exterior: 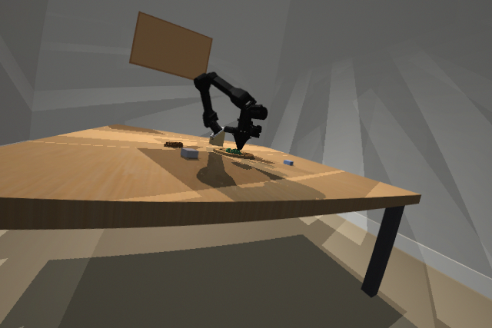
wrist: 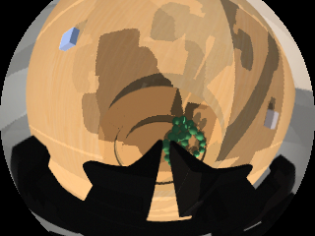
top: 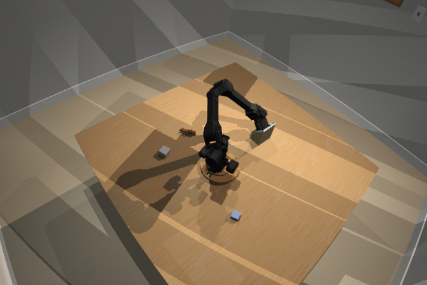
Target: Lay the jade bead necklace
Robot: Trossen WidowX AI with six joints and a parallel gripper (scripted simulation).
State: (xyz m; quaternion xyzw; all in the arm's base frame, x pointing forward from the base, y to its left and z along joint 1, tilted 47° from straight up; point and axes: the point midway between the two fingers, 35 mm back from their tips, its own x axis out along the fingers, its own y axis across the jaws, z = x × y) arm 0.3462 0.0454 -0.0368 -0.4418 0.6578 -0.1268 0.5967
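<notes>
My gripper tip is 3 cm past the round wooden bead board, 2 cm to the left of it and 2 cm above it. From my gripper tip the other things lie so: blue block (6 cm ahead, 24 cm to the left, 2 cm below); pale grey block (17 cm ahead, 23 cm to the right, 2 cm below).
</notes>
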